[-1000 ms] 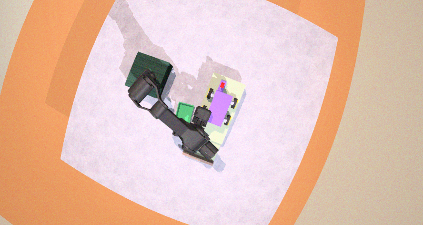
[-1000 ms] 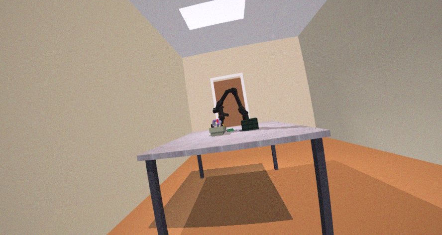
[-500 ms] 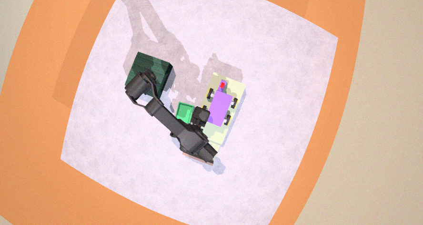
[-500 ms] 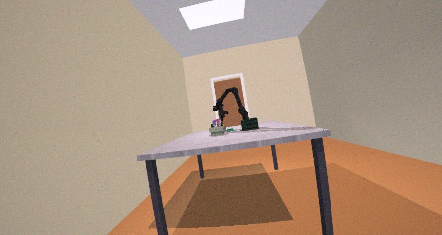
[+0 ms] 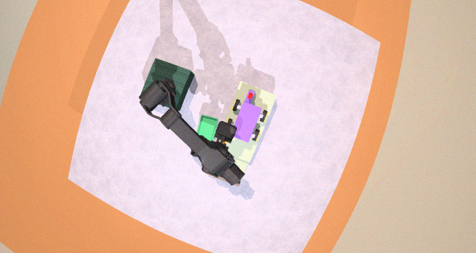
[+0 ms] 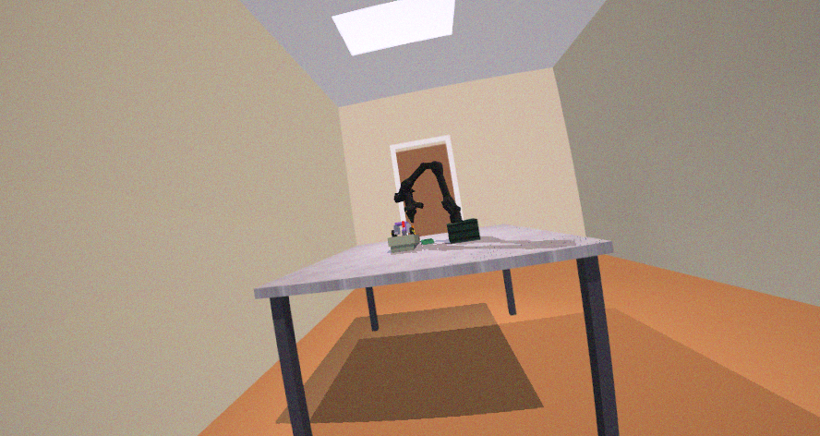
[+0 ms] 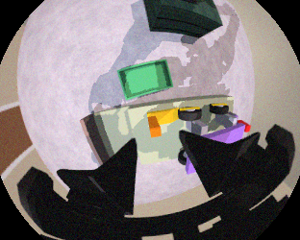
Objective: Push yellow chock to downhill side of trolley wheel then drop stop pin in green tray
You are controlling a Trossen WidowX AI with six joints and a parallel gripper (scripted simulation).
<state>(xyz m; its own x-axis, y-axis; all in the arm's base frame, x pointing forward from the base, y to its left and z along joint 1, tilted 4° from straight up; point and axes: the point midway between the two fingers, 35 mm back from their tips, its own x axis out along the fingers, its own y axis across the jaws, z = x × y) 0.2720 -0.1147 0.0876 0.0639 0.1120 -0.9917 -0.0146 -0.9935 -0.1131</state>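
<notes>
My gripper tip is now 21 cm to the right of the red-headed stop pin, 4 cm short of it and 2 cm above it. The rest, counted from my gripper tip: yellow chock: 6 cm below, 3 cm to the left; then purple-topped trolley: 12 cm to the left, 6 cm ahead, 3 cm below; then ramp: 11 cm to the left, 10 cm below, 6 cm ahead.
</notes>
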